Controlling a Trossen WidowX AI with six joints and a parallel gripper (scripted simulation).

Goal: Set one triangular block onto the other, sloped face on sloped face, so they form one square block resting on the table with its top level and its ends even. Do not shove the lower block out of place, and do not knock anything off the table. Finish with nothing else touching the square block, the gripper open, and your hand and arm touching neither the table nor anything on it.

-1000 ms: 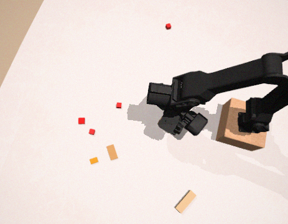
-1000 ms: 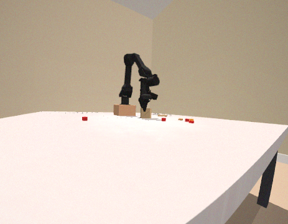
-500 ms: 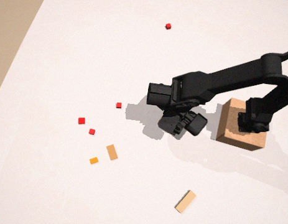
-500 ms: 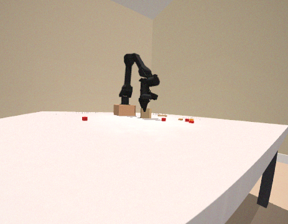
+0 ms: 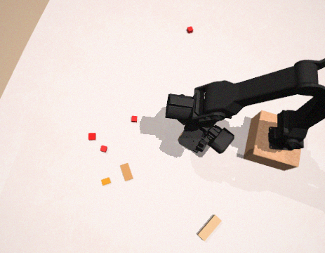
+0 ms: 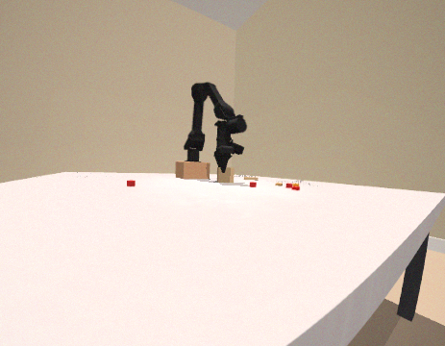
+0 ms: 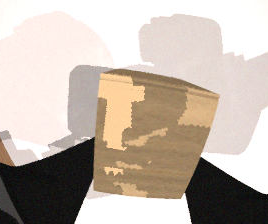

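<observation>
Right now the triangular block is 10 mm above my gripper tip. Also, from my gripper tip: orange chip (240 mm ahead, 170 mm to the left, 30 mm below); pale plank (60 mm behind, 270 mm to the left, 30 mm below).
</observation>
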